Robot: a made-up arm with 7 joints. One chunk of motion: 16 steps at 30 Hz.
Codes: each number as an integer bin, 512 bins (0 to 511) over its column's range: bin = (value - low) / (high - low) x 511, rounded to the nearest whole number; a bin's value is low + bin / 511 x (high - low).
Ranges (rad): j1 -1.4..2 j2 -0.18..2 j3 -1.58..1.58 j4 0..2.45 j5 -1.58..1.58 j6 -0.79..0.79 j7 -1.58..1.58
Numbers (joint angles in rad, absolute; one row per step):
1: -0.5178 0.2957 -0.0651 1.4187 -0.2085 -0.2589 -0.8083
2: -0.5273 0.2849 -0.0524 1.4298 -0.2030 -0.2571 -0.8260
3: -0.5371 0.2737 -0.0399 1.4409 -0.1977 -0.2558 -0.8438
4: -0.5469 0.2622 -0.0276 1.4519 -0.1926 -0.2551 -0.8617
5: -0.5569 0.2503 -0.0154 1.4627 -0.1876 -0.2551 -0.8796
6: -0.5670 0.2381 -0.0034 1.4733 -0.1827 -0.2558 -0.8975
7: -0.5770 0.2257 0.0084 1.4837 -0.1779 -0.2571 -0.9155
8: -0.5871 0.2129 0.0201 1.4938 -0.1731 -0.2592 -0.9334
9: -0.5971 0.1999 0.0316 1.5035 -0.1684 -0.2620 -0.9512
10: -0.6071 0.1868 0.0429 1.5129 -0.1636 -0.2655 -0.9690
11: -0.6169 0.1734 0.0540 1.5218 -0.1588 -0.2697 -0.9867
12: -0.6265 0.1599 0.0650 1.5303 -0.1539 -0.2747 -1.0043
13: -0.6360 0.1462 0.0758 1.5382 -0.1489 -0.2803 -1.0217
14: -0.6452 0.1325 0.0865 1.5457 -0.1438 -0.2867 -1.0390
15: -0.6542 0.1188 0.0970 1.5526 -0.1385 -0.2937 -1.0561
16: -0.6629 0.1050 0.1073 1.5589 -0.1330 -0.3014 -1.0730
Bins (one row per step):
1: 133 112 245 296 222 172 125
2: 131 109 247 298 223 172 122
3: 130 106 249 301 224 173 119
4: 128 104 251 303 224 173 116
5: 127 101 253 305 225 173 113
6: 125 98 255 307 226 173 110
7: 124 95 257 309 227 172 107
8: 122 92 259 312 228 172 105
9: 121 89 261 314 228 171 102
10: 119 86 262 316 229 170 99
11: 118 83 264 317 230 168 96
12: 116 80 266 319 231 167 93
13: 115 76 268 321 231 165 90
14: 113 73 269 322 232 163 87
15: 112 70 271 324 233 161 85
16: 111 67 273 325 234 158 82

